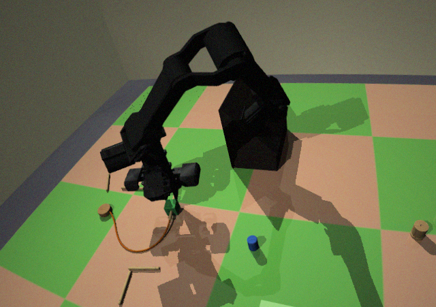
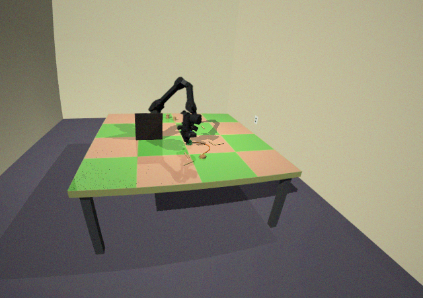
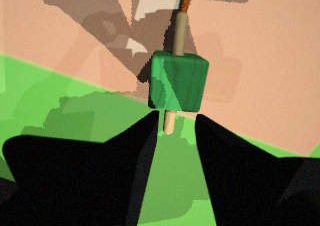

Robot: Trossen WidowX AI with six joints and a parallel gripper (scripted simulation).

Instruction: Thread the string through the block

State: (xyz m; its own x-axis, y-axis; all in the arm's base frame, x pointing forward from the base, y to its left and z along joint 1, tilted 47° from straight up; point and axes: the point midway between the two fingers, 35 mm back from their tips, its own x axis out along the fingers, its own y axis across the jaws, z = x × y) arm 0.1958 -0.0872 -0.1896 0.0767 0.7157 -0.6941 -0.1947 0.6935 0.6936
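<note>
Right now my gripper tip is 2 cm short of the green block and 1 cm to the right of it. Also, from my gripper tip: thin stick 4 cm ahead, 1 cm to the left, 1 cm below; then round wooden button 5 cm ahead, 20 cm to the right, 1 cm below; then blue cylinder 10 cm ahead, 23 cm to the left.
</note>
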